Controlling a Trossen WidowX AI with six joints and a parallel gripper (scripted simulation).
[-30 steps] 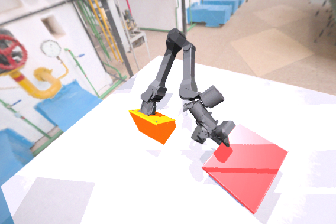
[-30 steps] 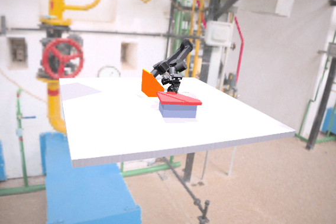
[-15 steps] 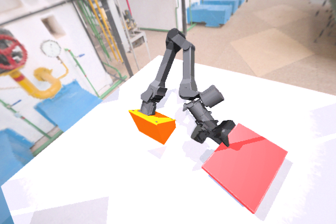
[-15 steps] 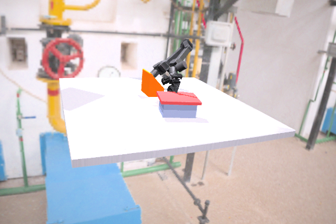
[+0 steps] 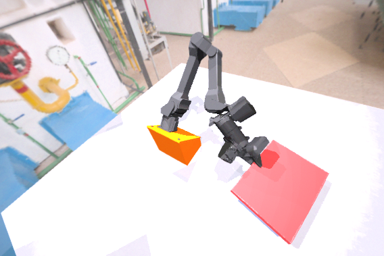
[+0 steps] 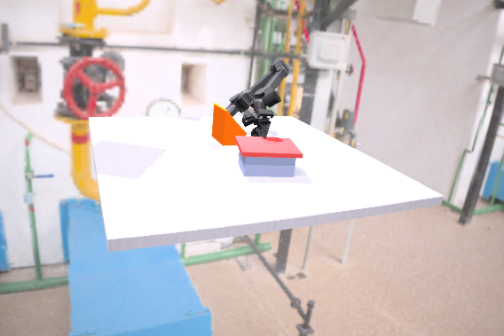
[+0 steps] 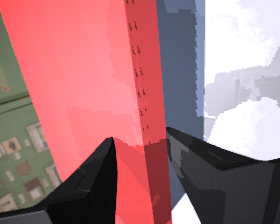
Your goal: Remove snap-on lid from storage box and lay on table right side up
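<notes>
Right now the red lid is 70 mm ahead of my gripper tip and 20 mm to the right of it. Round my gripper tip: storage box (80 mm ahead, 20 mm to the right, 50 mm below).
</notes>
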